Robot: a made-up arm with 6 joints.
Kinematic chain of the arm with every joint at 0, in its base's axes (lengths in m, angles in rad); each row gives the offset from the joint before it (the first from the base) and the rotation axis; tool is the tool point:
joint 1: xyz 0 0 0.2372 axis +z
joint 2: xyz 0 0.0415 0 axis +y
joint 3: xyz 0 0 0.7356 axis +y
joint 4: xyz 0 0 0.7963 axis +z
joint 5: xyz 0 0 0 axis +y
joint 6: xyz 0 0 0.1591 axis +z
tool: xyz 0 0 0
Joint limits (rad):
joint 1: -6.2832..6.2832
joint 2: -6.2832..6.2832
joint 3: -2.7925..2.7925
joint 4: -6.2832..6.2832
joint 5: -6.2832..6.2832
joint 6: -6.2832..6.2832
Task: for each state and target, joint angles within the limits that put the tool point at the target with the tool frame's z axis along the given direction. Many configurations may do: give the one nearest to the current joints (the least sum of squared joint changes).
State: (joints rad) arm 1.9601 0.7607 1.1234 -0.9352 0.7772 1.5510
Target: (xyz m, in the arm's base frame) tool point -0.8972 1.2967 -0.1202 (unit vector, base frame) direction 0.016 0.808 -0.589
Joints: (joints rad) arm 2.1990 1.5262 0.4262 -1.0095 0.6141 1.5510
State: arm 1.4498 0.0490 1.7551 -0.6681 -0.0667 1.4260
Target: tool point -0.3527 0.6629 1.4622 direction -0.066 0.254 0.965
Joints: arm 2.0150 -0.0174 1.1526 0.0646 -0.8753 1.4260
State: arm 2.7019 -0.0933 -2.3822 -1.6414 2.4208 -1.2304
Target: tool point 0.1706 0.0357 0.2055 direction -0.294 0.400 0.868
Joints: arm 3.2042 -0.6238 -2.7905 -2.4380 2.4398 -1.2304
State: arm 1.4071 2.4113 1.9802 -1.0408 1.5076 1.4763
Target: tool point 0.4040 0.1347 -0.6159 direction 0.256 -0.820 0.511
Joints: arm 0.5383 1.8227 1.6575 -1.1649 1.9993 1.4763
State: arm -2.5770 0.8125 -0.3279 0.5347 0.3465 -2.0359
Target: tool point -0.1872 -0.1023 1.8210 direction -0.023 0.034 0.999
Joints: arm -2.8072 0.5082 -0.6967 -0.1981 0.2029 -2.0359
